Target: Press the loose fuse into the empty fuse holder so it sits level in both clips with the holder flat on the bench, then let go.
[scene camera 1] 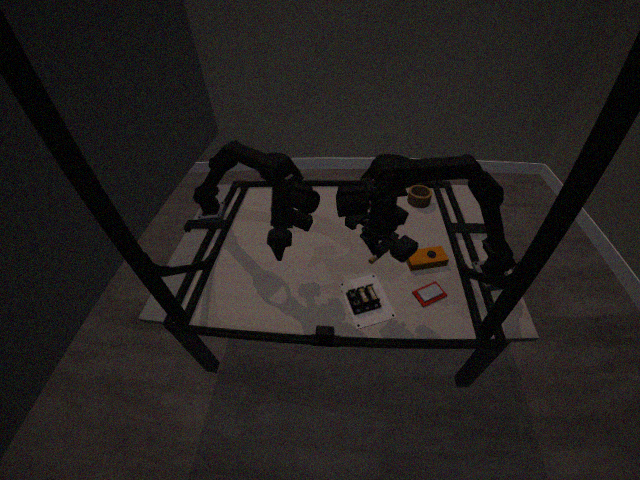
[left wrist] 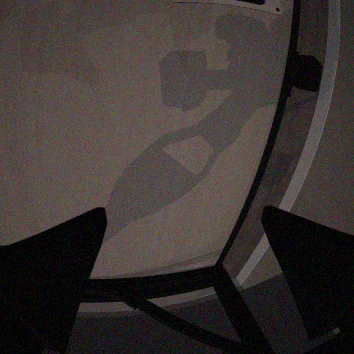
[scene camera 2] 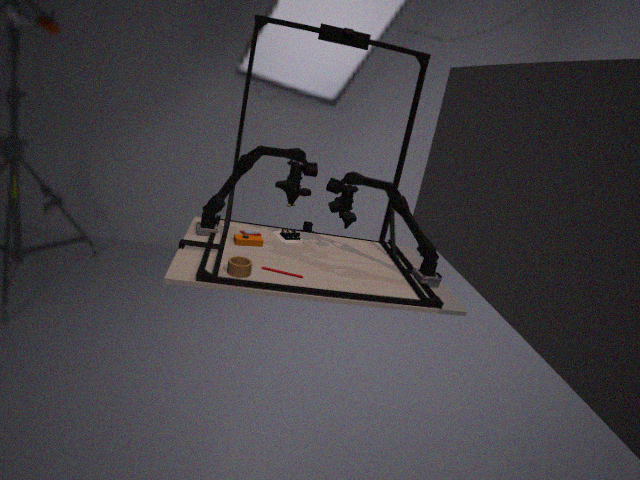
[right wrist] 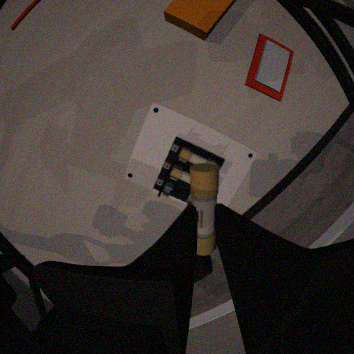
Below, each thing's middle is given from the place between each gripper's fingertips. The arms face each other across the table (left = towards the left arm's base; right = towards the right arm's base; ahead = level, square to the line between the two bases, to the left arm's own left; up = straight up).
Labels:
My right gripper is now 5 cm short of the red-framed card (right wrist: 269, 67), 17 cm to the left of it and 17 cm above it.
Now: left hand 8 cm short of the red-framed card, 44 cm to the left of it and 13 cm above it.

